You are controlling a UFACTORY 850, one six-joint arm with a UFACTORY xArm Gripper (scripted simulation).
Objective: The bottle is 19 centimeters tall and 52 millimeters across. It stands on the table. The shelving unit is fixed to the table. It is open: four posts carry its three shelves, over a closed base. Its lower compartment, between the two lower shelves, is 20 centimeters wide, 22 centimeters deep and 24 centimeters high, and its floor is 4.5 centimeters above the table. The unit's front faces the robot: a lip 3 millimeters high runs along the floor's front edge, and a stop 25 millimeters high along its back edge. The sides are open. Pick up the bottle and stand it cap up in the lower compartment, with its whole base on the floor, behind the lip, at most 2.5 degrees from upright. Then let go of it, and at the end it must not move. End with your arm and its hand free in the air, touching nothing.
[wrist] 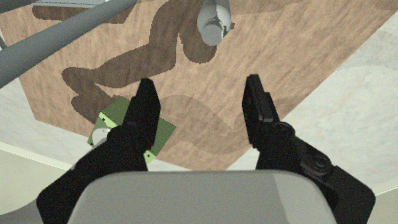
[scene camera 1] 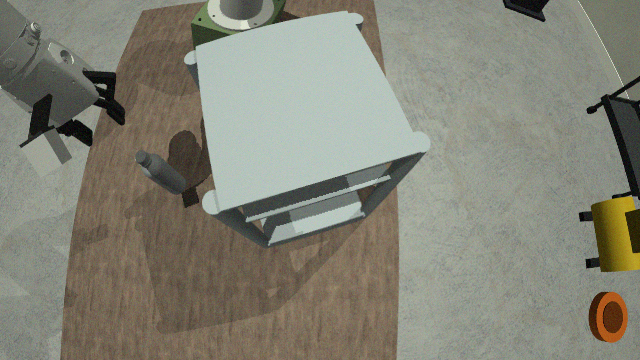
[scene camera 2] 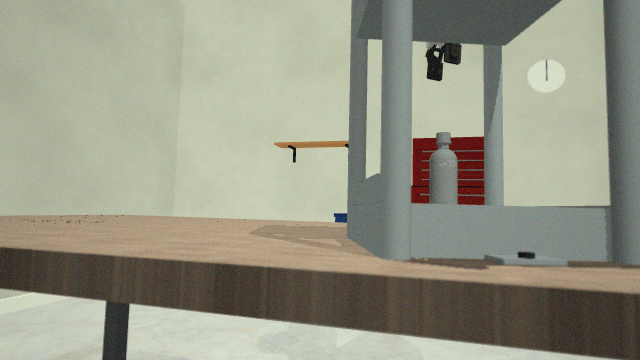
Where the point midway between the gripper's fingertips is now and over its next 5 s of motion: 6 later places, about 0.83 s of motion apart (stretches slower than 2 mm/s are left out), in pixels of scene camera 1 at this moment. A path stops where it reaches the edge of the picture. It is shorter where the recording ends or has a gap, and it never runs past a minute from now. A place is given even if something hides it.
My gripper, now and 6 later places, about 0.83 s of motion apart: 106,128; 108,130; 114,127; 115,125; 119,128; 132,139; 149,154
